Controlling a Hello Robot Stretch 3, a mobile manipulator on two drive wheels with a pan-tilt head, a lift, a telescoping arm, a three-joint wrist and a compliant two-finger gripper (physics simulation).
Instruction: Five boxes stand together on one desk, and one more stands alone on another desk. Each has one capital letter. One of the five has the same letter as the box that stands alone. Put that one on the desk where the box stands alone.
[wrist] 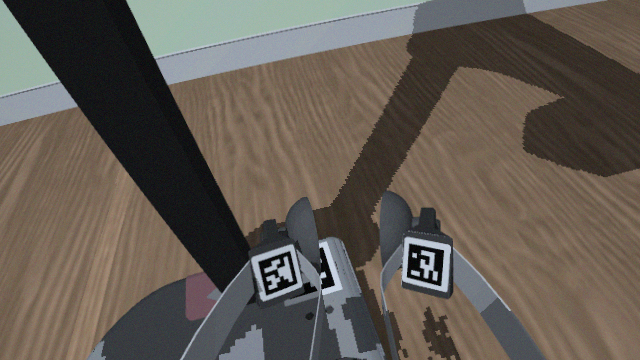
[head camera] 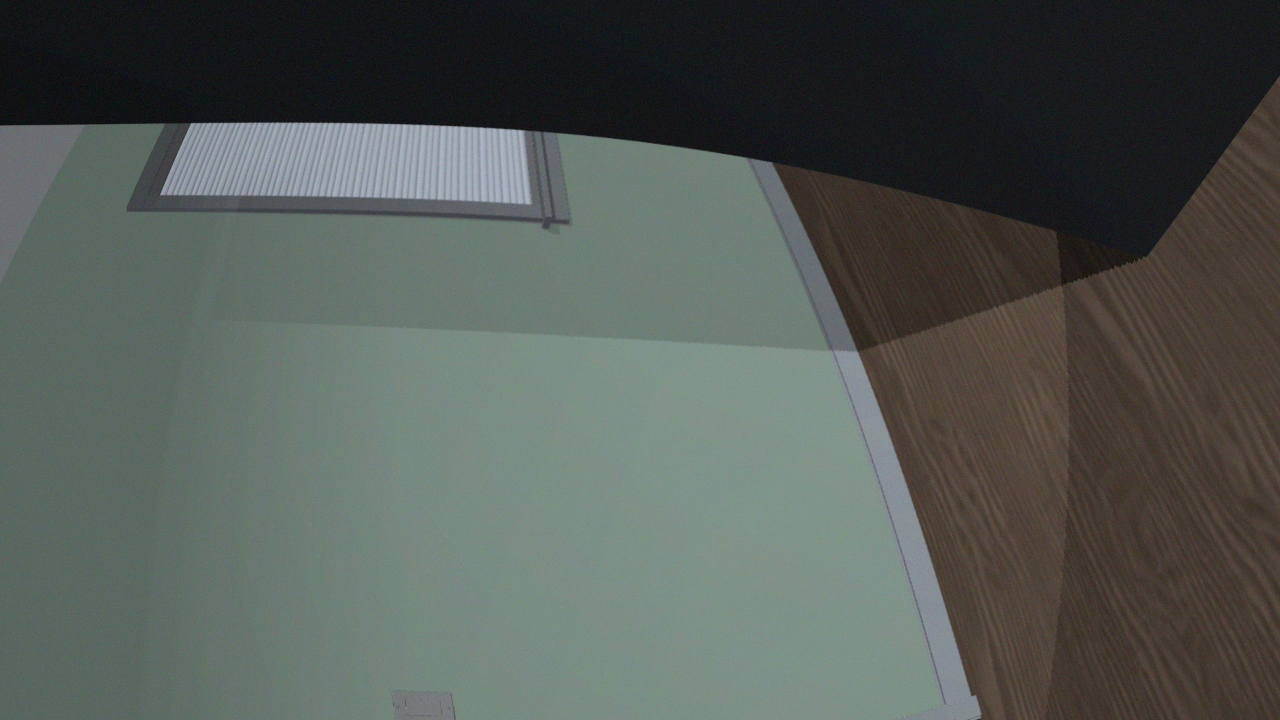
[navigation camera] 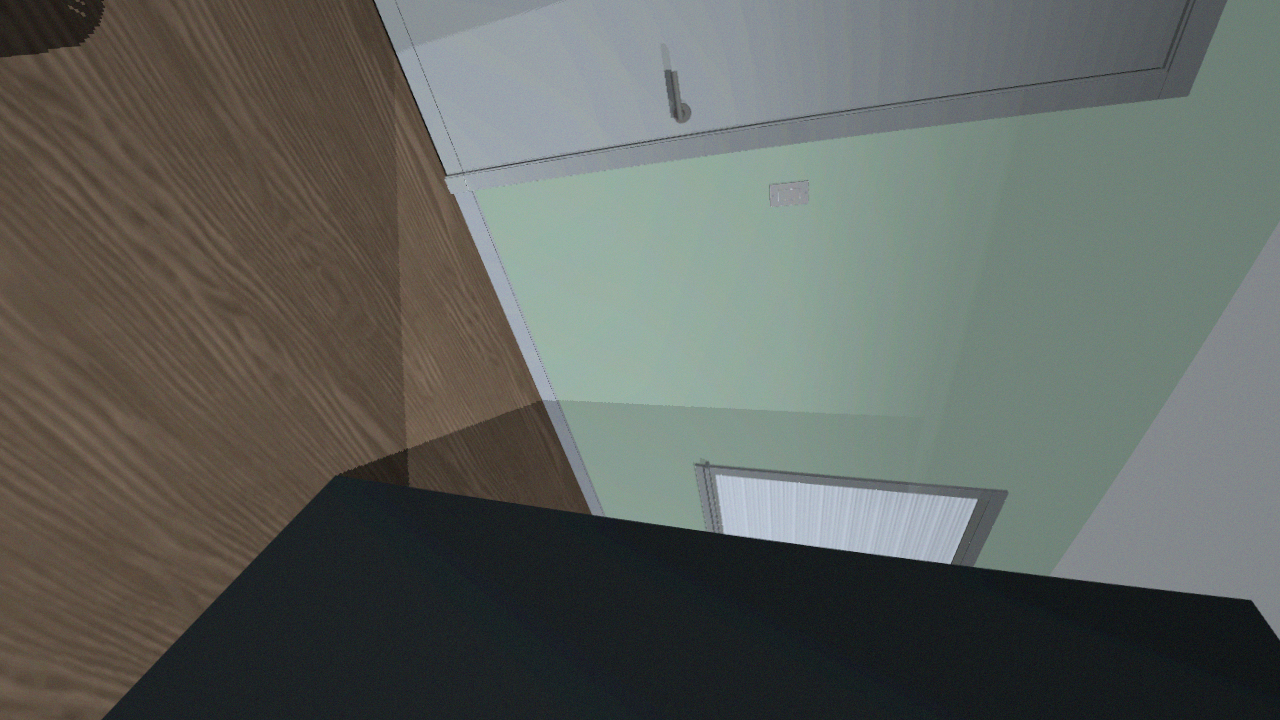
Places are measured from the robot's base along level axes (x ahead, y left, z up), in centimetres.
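Pixels of known places: gripper, between the fingertips: (wrist: 348, 221).
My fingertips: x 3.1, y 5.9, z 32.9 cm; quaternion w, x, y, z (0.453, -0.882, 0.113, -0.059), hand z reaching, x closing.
Note:
Behind a point stands the place of what it marks.
My gripper (wrist: 348, 221) @[x 3.1, y 5.9, z 32.9 cm] shows in the wrist view at the lower middle. Its two dark fingertips stand apart with no object between them. It is above my own base (wrist: 280, 330) @[x -4.0, y 7.9, z 16.0 cm] and the wood floor. No lettered box and no desk that I can make out shows in the head, navigation or wrist view.
A large dark panel (head camera: 626, 62) @[x 38.3, y -80.9, z 106.6 cm] (navigation camera: 671, 626) @[x 29.8, y -80.3, z 105.2 cm] blocks part of the head and navigation views. Behind it stand a green wall (head camera: 537, 465) @[x 143.6, y -109.1, z 92.0 cm] (navigation camera: 671, 295) @[x 145.1, y -87.2, z 78.6 cm] with a framed white panel (head camera: 349, 165) @[x 136.1, y -207.1, z 140.6 cm] (navigation camera: 841, 510) @[x 135.9, y -211.0, z 147.0 cm]. A grey door (navigation camera: 850, 62) @[x 147.9, y -20.3, z 137.5 cm] with a handle shows in the navigation view. A black mast (wrist: 125, 125) @[x -6.9, y 11.6, z 38.7 cm] crosses the wrist view.

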